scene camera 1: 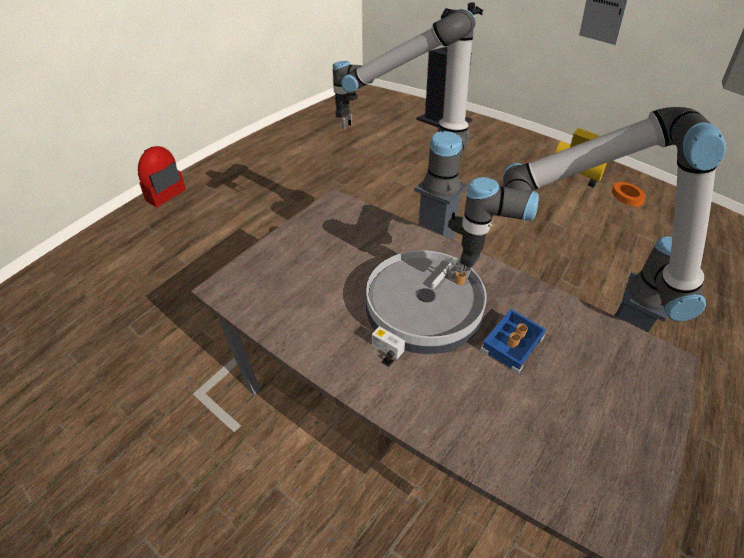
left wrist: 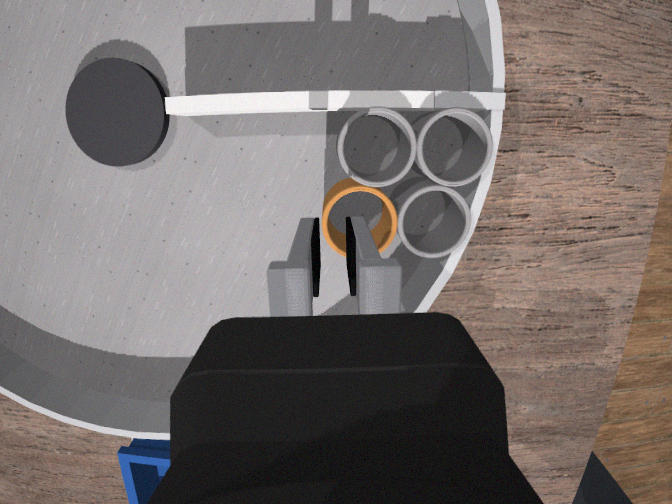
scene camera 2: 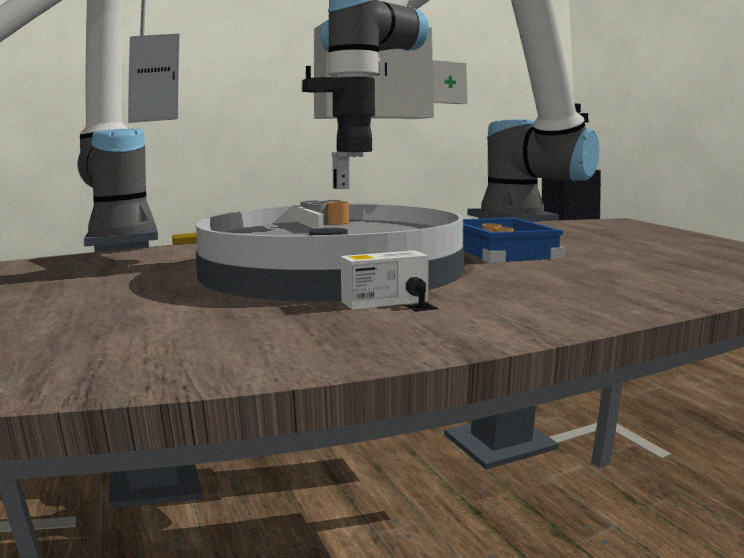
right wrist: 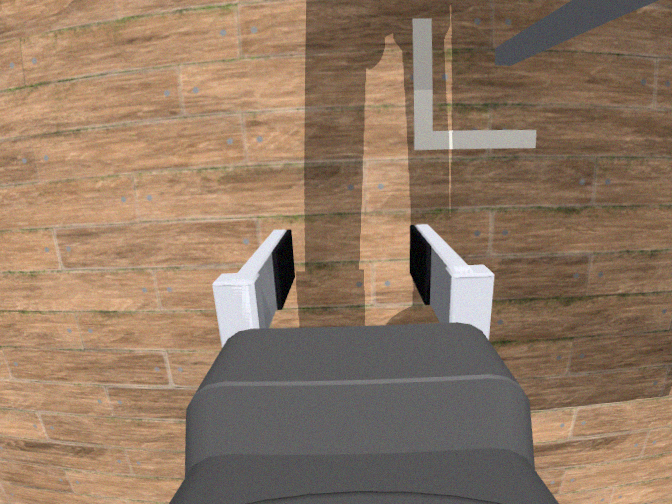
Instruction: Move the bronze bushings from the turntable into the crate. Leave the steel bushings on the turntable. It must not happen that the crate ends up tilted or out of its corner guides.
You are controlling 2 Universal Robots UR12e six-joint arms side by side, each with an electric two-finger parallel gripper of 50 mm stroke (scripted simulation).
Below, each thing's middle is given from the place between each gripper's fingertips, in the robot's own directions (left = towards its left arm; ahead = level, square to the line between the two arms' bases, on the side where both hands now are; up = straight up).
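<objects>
From my left hand (scene camera 2: 341, 188), the turntable (scene camera 1: 401, 294) is 13 cm ahead, 5 cm to the right and 8 cm below. There's a blue crate (scene camera 2: 524, 243) too, and that one is 6 cm ahead of my left hand, 29 cm to the left of it and 11 cm below it.
From my right hand, the turntable is 63 cm ahead, 103 cm to the left and 13 cm below, while the blue crate is 57 cm ahead of that hand, 137 cm to the left of it and 15 cm below it.
</objects>
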